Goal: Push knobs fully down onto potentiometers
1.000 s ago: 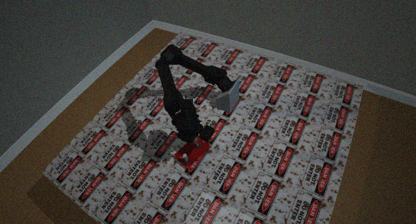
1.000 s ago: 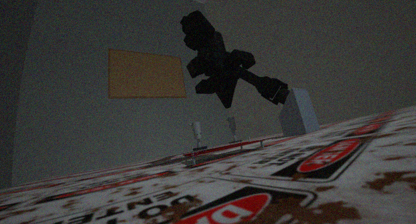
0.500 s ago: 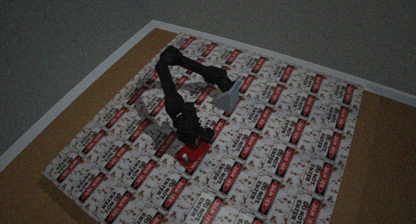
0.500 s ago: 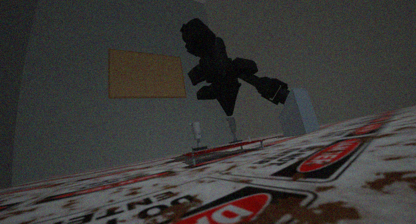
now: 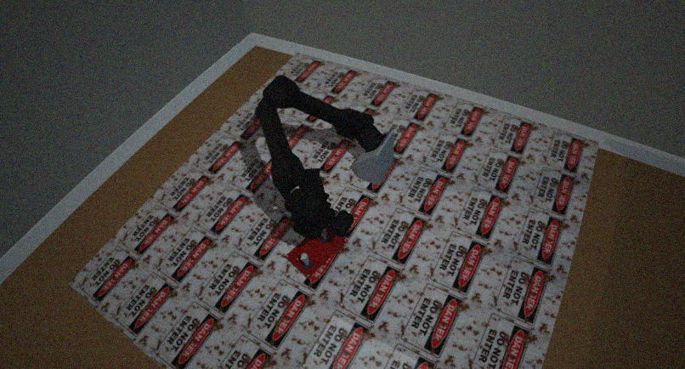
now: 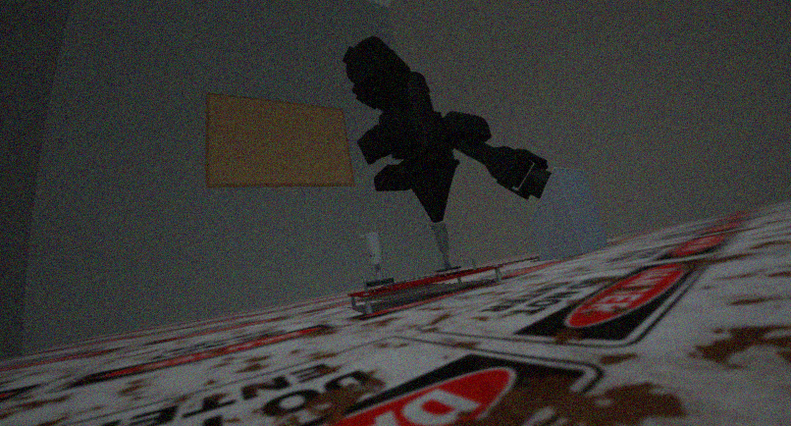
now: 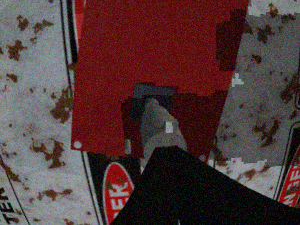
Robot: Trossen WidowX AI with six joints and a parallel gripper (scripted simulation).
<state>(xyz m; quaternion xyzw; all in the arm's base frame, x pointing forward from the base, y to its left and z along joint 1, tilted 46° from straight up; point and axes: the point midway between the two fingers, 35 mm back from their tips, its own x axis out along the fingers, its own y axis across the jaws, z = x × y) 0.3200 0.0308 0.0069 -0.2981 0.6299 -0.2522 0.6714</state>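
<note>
The knob is 10 cm ahead of my gripper tip and 2 cm below it.
</note>
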